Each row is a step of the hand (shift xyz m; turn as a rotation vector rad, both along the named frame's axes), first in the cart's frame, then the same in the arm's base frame.
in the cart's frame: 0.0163 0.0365 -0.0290 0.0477 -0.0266 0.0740
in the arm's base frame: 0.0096 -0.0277 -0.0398 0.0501 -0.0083 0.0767
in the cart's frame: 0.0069 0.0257 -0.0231 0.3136 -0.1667 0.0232
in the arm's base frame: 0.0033 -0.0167 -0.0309 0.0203 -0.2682 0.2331
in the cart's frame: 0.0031 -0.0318 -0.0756 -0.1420 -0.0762 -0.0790
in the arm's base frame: -0.0706 -0.0378 -0.0179 -0.1531 0.0892 -0.0285
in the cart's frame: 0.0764 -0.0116 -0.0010 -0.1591 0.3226 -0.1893
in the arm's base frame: 0.0191 -0.0683 0.0308 0.0222 0.0551 -0.4021
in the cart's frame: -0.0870 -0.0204 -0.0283 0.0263 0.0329 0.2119
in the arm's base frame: -0.0633 0.0640 -0.0261 0.1743 0.0746 0.1036
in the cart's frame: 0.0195 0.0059 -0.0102 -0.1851 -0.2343 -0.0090
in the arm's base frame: 0.0038 -0.0220 -0.0046 -0.2226 0.1591 0.1200
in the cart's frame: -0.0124 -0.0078 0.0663 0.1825 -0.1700 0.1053
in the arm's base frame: 0.0356 0.0416 0.0402 0.0272 -0.1140 0.2441
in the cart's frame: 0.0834 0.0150 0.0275 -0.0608 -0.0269 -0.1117
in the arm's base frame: 0.0580 -0.0612 0.0287 -0.1147 0.0023 -0.0611
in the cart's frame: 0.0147 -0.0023 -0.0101 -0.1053 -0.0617 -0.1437
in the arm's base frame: -0.0031 -0.0177 0.0003 -0.1746 0.0268 -0.0658
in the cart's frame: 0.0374 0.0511 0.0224 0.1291 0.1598 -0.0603
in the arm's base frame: 0.0614 -0.0226 -0.0154 0.1078 -0.1417 -0.1190
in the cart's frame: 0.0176 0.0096 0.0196 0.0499 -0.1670 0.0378
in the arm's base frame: 0.0257 -0.0065 0.0090 -0.0639 -0.0275 0.1642
